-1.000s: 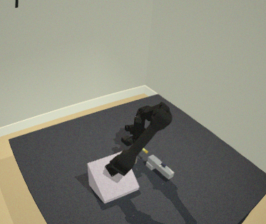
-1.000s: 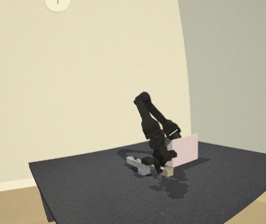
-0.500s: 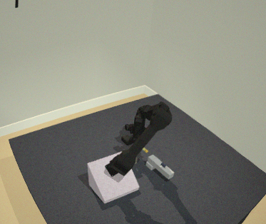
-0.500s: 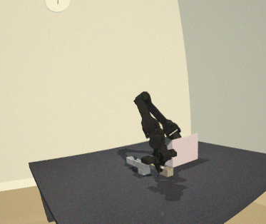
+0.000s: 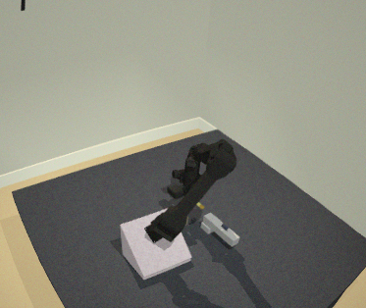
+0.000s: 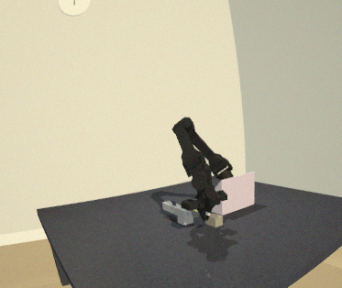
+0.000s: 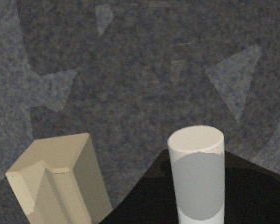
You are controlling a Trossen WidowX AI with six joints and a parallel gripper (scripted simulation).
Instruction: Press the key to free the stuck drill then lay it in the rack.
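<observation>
The drill is 4 cm to the right of my gripper tip and 3 cm above it. The rest, counted from my gripper tip: white block: 2 cm behind, 20 cm to the right, 1 cm below; then rack: 8 cm behind, 3 cm to the right, 3 cm below; then key: 2 cm behind, 23 cm to the right.
</observation>
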